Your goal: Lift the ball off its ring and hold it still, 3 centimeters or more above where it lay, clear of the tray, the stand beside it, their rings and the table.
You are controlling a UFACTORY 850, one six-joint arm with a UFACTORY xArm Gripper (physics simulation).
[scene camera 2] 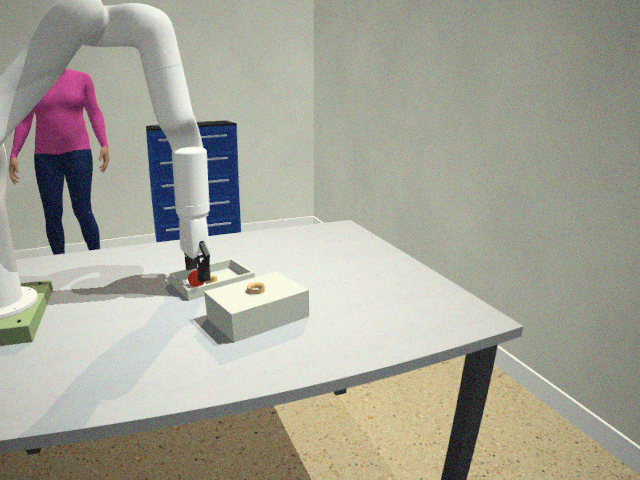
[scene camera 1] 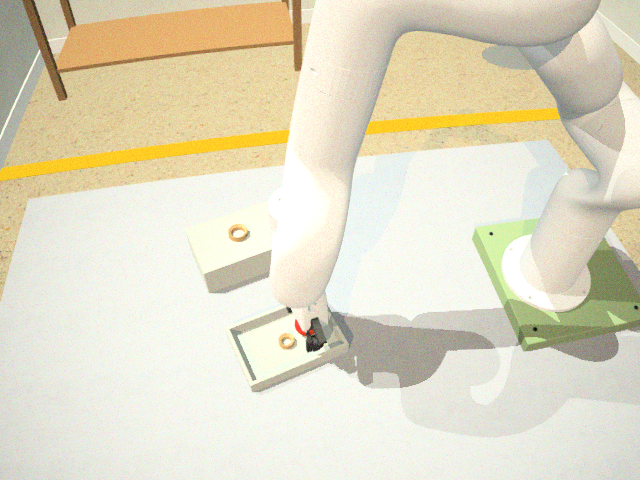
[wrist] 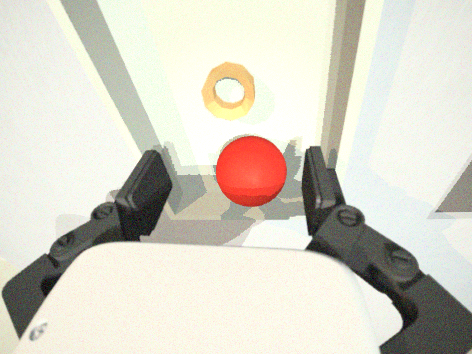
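The red ball (scene camera 1: 299,328) (scene camera 2: 195,279) (wrist: 251,171) is inside the pale tray (scene camera 1: 289,374) (scene camera 2: 227,282), beside the tan ring (scene camera 1: 281,341) (wrist: 208,92) and apart from it, toward the tray's robot-base end. My gripper (scene camera 1: 302,330) (scene camera 2: 198,273) (wrist: 231,166) is open and low over the tray. In the wrist view the ball shows between the two black fingers, nearer the right one, with a gap on each side. In scene camera 1 the arm and gripper hide most of the ball. The ball's contact with the tray floor is hidden.
The pale block stand (scene camera 1: 222,258) (scene camera 2: 271,315) is beside the tray, with a second tan ring (scene camera 1: 238,239) (scene camera 2: 255,292) on top. The tray's low walls surround the ball. The green base plate (scene camera 1: 496,268) (scene camera 2: 18,333) carries the arm.
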